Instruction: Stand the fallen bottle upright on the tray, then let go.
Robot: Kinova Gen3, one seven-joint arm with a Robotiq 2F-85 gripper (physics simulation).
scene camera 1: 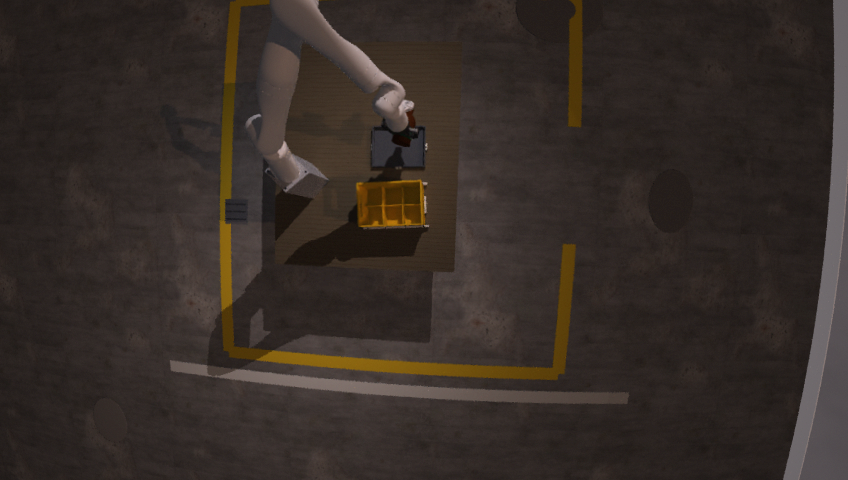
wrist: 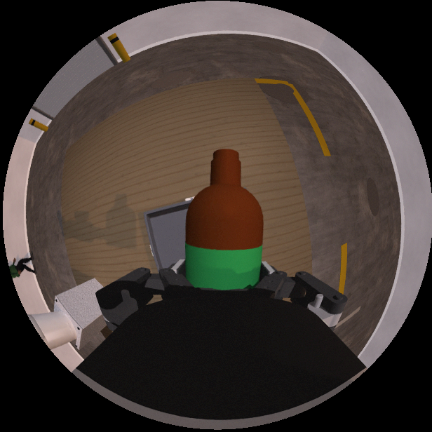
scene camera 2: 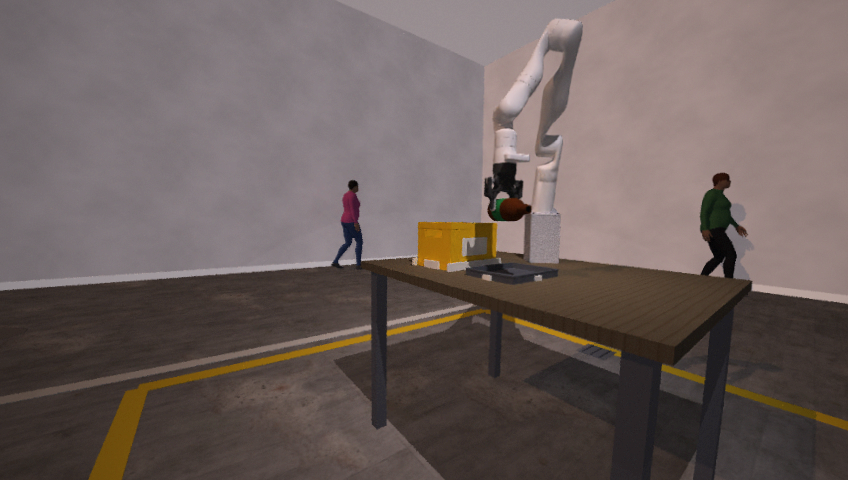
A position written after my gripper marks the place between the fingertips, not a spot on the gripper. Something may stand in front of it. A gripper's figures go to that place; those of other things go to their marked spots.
My gripper [scene camera 2: 503, 211] is 103 cm from the lens. A brown bottle [scene camera 2: 507, 209] is 96 cm from the lens.
